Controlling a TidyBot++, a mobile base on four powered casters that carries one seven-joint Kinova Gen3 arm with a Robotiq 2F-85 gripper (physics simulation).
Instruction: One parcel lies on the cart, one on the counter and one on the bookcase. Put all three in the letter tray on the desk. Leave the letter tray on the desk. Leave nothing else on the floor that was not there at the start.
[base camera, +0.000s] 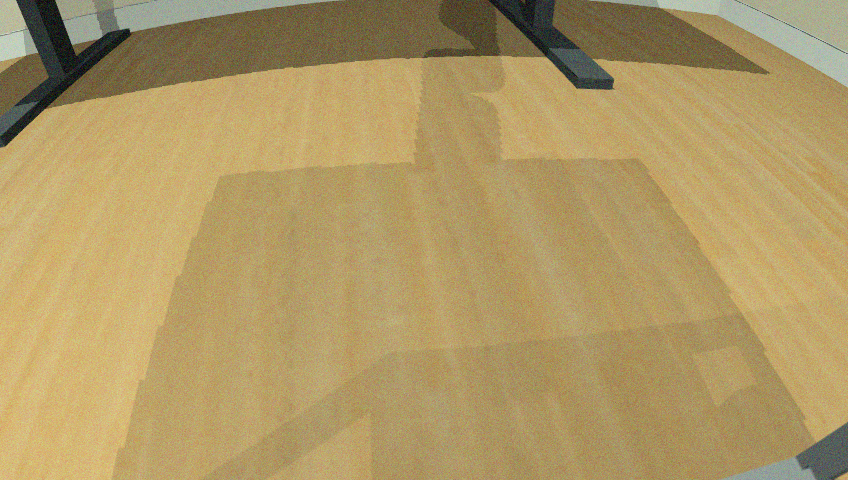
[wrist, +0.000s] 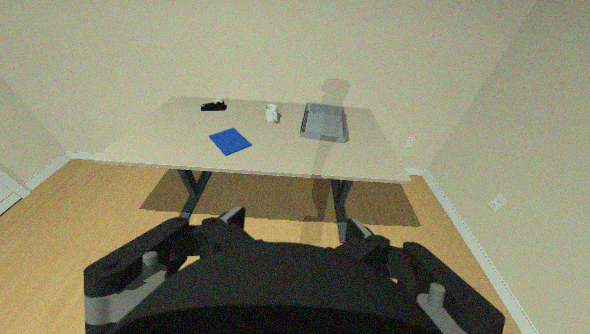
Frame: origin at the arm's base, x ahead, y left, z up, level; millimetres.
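Seen in the pictures: gripper, fingertip midpoint: (wrist: 295, 224).
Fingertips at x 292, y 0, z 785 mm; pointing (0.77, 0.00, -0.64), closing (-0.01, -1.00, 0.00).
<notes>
Offsets run from my fingertips to a thing's middle. Level surfaces: height alone.
The grey letter tray {dx +994, dy -125, dz -429 mm} (wrist: 324, 122) stands on the right part of the desk {dz -461 mm} (wrist: 285, 162) in the wrist view. No parcel shows inside it, though a shadow falls across it. My gripper (wrist: 295, 224) is open, with no object between its fingers. In the view it hangs in front of and below the desk's front edge, apart from the tray. No parcel, cart, counter or bookcase can be made out in either view.
A blue flat item {dx +732, dy +386, dz -457 mm} (wrist: 230, 141), a white mug {dx +995, dy +198, dz -414 mm} (wrist: 271, 113) and a black tape dispenser {dx +1093, dy +624, dz -427 mm} (wrist: 214, 106) are on the desk. Desk feet (base camera: 595, 79) (base camera: 65, 82) stand on the floor ahead. Walls stand behind and to the right of the desk.
</notes>
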